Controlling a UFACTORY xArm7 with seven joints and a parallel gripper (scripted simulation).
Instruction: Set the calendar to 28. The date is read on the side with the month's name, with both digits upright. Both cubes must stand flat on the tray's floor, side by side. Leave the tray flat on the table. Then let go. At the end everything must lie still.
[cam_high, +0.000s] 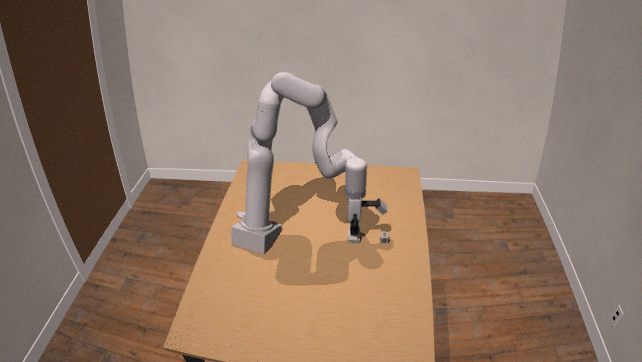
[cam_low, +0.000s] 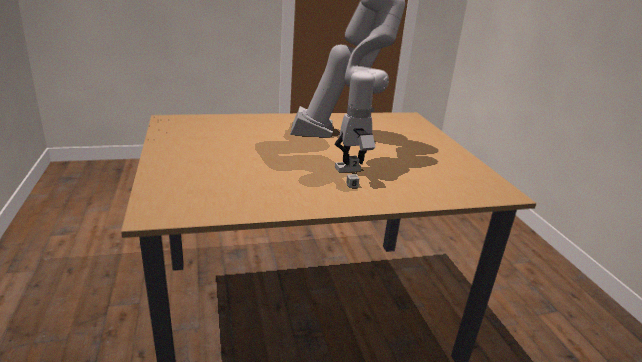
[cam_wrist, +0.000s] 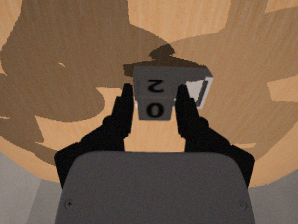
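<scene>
Now: the grey calendar tray 30 mm below my hand and 20 mm to the right of it.
</scene>
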